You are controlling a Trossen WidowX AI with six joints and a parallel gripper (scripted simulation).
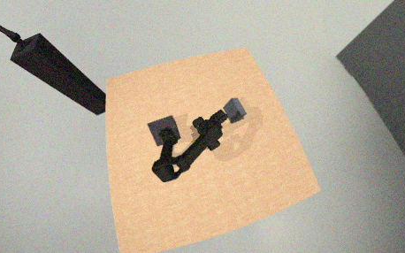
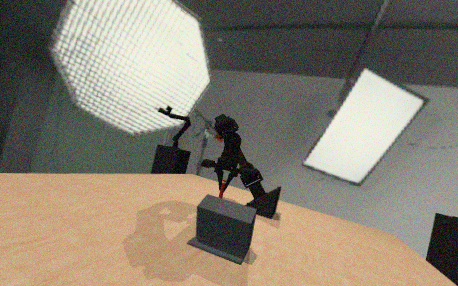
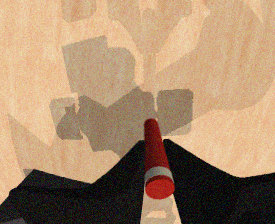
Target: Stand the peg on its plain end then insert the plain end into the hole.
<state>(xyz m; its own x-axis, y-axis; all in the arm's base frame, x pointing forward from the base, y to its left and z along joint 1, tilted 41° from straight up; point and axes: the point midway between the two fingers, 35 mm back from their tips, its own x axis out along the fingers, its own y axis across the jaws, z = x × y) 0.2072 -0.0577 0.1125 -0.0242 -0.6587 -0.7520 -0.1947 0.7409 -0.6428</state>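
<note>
Right now the sloped panel is 25 cm ahead of my gripper tip, 11 cm to the left of it and 3 cm below it. Also, from my gripper tip: red peg (2 cm above).
</note>
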